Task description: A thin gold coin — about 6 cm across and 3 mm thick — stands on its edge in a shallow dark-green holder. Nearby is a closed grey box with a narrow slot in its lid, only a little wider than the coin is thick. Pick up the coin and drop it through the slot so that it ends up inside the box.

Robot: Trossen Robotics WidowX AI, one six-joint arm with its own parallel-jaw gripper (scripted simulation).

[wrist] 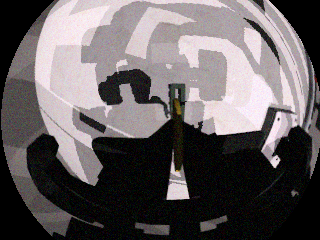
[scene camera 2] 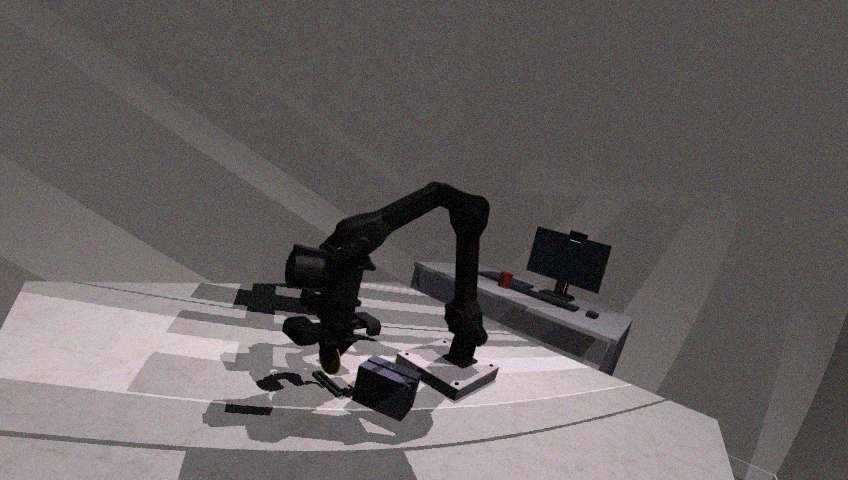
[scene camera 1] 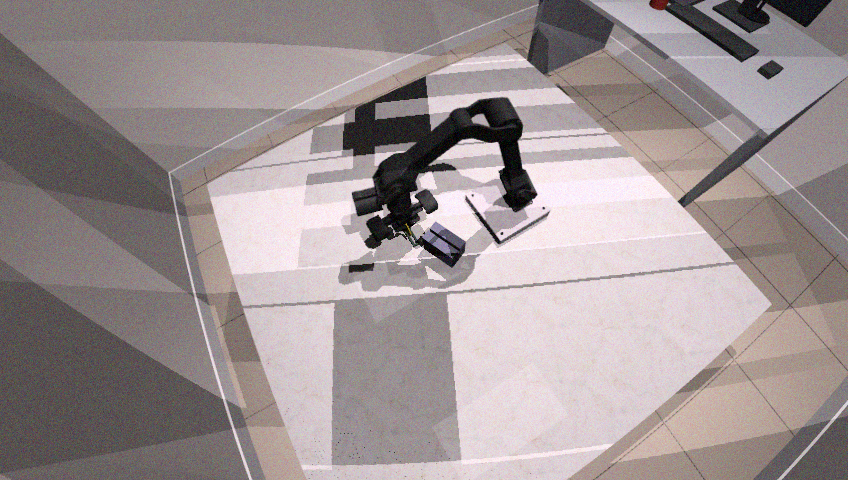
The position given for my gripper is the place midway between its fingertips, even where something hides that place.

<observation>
My gripper (scene camera 2: 327, 367) holds a thin gold coin.
My gripper is seen too in the wrist view (wrist: 174, 122) and in scene camera 1 (scene camera 1: 406, 229).
</observation>
